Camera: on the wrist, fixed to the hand. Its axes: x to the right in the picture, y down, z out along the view.
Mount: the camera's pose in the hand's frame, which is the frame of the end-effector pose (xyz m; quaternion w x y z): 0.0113 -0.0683 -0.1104 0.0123 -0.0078 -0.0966 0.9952
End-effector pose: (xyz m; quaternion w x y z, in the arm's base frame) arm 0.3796 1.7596 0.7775 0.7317 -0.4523 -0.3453 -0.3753
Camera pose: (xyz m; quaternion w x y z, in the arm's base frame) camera 0.3445 1.6341 0.7756 0.3456 -0.3912 0.3781 0.7646
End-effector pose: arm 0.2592 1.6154 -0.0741 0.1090 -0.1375 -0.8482 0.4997
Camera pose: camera 0.2757 1.6779 0.0390 0.5790 0.7984 -0.1120 -0.1213
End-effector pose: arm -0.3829 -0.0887 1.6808 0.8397 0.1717 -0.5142 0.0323
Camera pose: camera -0.2677 -0.1187 1.6277 0.0701 0.5131 0.2586 -0.8155
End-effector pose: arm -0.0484 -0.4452 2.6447 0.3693 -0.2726 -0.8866 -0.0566
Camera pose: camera -0.0219 -0.5312 2.7389 0.0269 0.8941 -0.2252 -0.3863
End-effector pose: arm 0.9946 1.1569 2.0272 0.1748 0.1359 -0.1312 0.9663
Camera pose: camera 0.9860 1.2553 1.9422 0.9712 0.0369 0.1613 -0.1717
